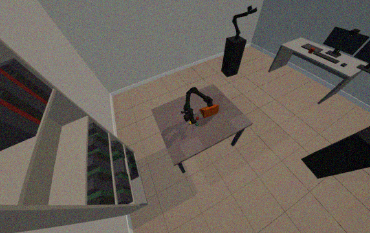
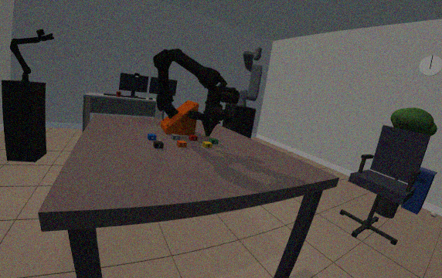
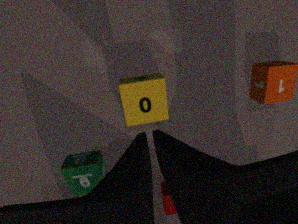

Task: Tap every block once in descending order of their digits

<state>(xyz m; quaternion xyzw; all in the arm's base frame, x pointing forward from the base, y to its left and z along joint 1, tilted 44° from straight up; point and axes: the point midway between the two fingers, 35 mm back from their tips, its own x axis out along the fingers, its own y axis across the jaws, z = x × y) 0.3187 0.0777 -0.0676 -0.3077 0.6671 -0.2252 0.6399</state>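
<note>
Now: gripper tip 3 cm above the yellow block and 1 cm short of it. From my gripper tip the other things lie so: red block: 10 cm behind, 3 cm to the right, 3 cm below; green block: 5 cm to the left, 5 cm behind, 3 cm below; orange block: 11 cm to the right, 3 cm below, 3 cm ahead.
</note>
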